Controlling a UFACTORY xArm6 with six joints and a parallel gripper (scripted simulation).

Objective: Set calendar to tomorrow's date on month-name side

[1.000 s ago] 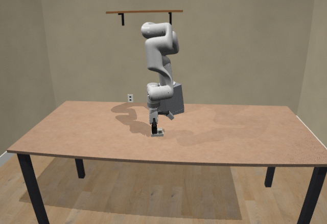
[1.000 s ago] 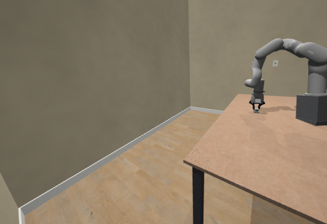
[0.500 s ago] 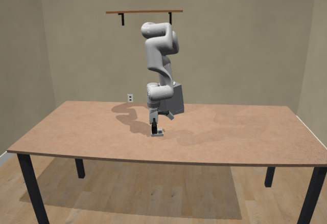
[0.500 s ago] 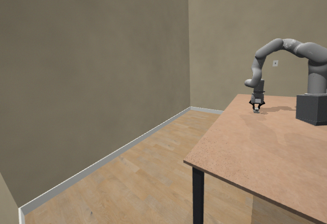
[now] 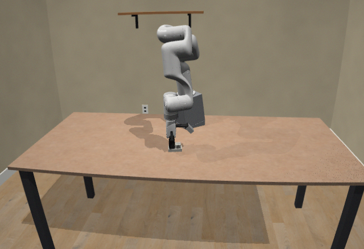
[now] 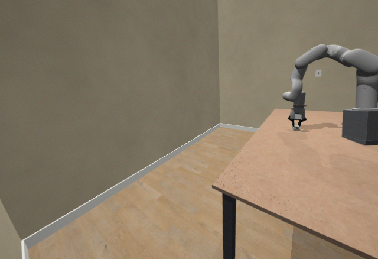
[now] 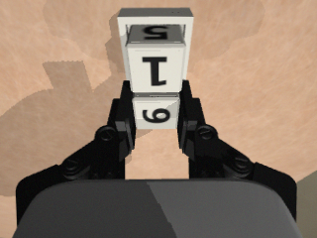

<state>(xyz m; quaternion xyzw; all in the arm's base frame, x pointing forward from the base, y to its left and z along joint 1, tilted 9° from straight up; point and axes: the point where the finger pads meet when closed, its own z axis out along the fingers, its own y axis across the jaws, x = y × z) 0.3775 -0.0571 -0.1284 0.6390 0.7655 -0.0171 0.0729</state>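
My hand is 30 mm above the calendar tray and 20 mm to the right of it.
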